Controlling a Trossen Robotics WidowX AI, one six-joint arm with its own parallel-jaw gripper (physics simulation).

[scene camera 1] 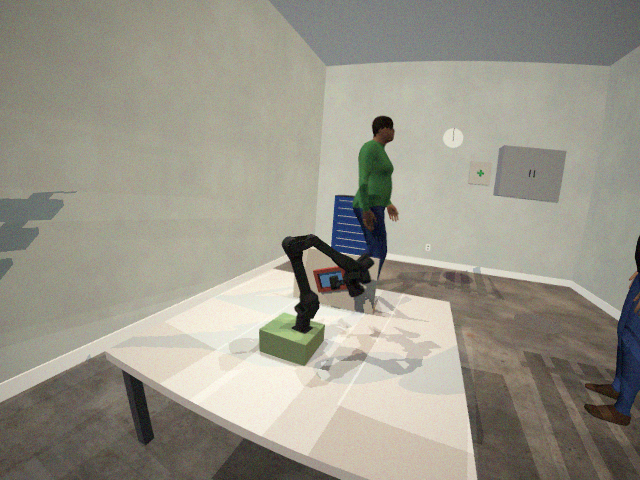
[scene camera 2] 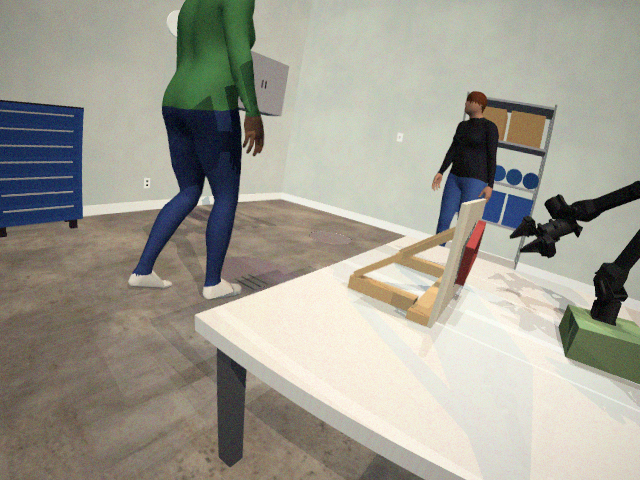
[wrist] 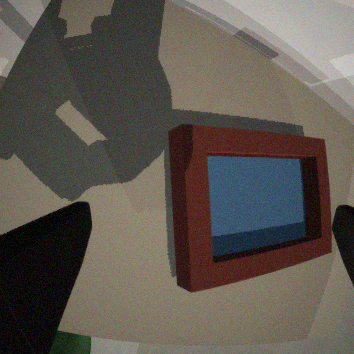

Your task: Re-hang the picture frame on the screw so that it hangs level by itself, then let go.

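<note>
The red picture frame (scene camera 1: 328, 270) (scene camera 2: 471, 253) (wrist: 197, 215) with a blue picture is against the front of the upright beige board (scene camera 1: 302, 268) (scene camera 2: 445, 294) (wrist: 215, 80). In scene camera 1 it looks tilted relative to the board's top edge. The screw and the frame's back are hidden. My gripper (scene camera 1: 345, 285) (scene camera 2: 516, 243) (wrist: 218, 217) is open and empty, in front of the board and apart from the frame, as scene camera 2 shows. In the wrist view the frame appears between the spread fingers, closer to the right one.
Wooden struts (scene camera 2: 382, 291) brace the board from behind on the white table (scene camera 1: 222, 397) (scene camera 2: 330, 361). The arm stands on a green block (scene camera 1: 289, 341) (scene camera 2: 599, 343). A person in green (scene camera 1: 376, 175) (scene camera 2: 211, 62) is beyond the table. The arm's shadow falls on the board.
</note>
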